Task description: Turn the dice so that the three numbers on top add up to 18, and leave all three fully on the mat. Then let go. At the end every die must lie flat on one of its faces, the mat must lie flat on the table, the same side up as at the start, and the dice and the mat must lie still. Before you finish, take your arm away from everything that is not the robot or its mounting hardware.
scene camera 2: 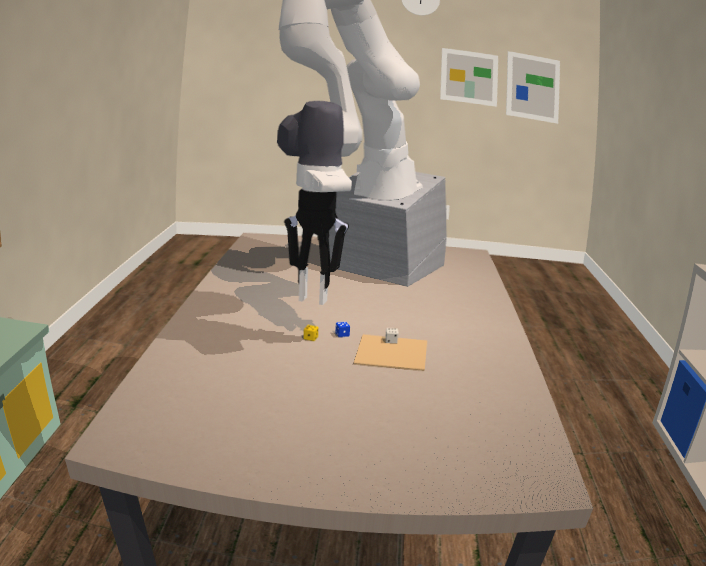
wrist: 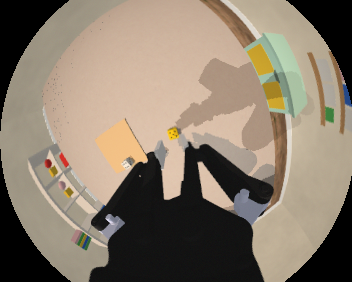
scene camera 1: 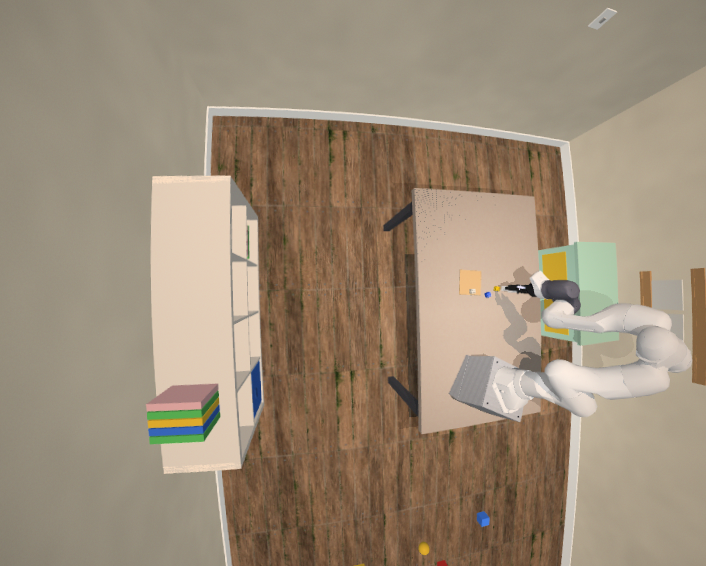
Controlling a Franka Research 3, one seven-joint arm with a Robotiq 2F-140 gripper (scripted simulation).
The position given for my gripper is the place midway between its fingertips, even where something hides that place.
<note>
I see my gripper (scene camera 2: 313,300) and a mat (scene camera 2: 410,354).
The mat is seen too in the wrist view (wrist: 118,143). My gripper shows as well in the wrist view (wrist: 172,143).
</note>
